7 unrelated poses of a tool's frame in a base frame.
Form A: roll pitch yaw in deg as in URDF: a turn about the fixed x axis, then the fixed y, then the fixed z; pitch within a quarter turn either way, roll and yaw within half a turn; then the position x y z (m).
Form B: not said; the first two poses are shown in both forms.
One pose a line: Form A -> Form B
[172.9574, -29.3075, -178.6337, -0.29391, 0.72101, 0.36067] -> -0.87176, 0.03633, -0.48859, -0.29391; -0.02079, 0.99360, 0.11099, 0.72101; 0.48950, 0.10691, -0.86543, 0.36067; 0, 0, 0, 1
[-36.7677, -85.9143, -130.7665, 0.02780, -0.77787, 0.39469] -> -0.04652, 0.21685, 0.97510, 0.02780; -0.05396, -0.97527, 0.21431, -0.77787; 0.99746, -0.04265, 0.05707, 0.39469; 0, 0, 0, 1
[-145.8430, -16.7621, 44.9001, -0.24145, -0.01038, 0.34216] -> 0.67824, 0.69881, -0.22728, -0.24145; 0.67588, -0.47185, 0.56616, -0.01038; 0.28840, -0.53761, -0.79234, 0.34216; 0, 0, 0, 1
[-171.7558, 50.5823, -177.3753, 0.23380, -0.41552, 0.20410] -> -0.63430, 0.06534, 0.77032, 0.23380; -0.02908, 0.99370, -0.10823, -0.41552; -0.77254, -0.09105, -0.62841, 0.20410; 0, 0, 0, 1
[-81.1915, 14.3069, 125.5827, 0.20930, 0.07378, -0.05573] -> -0.56383, 0.01756, -0.82570, 0.20930; 0.78805, -0.28771, -0.54424, 0.07378; -0.24712, -0.95756, 0.14838, -0.05573; 0, 0, 0, 1
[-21.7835, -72.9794, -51.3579, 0.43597, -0.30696, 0.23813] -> 0.18279, 0.94687, -0.26461, 0.43597; -0.22863, 0.30271, 0.92526, -0.30696; 0.95620, -0.10863, 0.27181, 0.23813; 0, 0, 0, 1
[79.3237, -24.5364, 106.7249, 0.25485, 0.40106, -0.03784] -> -0.26179, -0.05999, 0.96326, 0.25485; 0.87122, -0.44413, 0.20912, 0.40106; 0.41527, 0.89395, 0.16853, -0.03784; 0, 0, 0, 1
